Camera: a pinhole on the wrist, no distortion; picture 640 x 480 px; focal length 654.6 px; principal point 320.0 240.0 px. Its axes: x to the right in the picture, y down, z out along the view. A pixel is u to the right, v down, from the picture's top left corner.
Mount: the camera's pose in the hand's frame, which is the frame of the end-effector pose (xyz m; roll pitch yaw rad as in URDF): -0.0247 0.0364 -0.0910 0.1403 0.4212 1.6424
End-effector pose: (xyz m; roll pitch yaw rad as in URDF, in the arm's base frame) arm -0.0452 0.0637 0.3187 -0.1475 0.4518 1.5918
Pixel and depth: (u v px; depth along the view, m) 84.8 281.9 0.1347
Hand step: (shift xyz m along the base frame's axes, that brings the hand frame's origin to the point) -0.0551 0.0044 0.0462
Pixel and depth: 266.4 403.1 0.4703
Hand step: -0.2472 0.0621 0.3366
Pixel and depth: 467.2 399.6 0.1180
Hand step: -0.1082 -0.0433 0.0114
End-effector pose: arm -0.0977 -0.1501 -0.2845 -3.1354 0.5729 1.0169
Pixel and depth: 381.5 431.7 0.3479
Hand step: 0.0728 -0.2764 -0.1400
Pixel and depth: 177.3 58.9 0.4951
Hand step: 0.0882 -0.1284 -0.4164
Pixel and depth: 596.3 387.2 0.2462
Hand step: 0.1429 -0.2090 -0.0498
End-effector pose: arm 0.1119 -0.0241 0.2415 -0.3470 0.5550 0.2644
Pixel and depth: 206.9 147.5 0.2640
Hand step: 0.0555 0.1739 0.0754
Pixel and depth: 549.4 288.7 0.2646
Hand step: -0.0697 0.2449 0.0347
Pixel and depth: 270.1 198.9 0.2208
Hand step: 0.0090 0.1522 0.0506
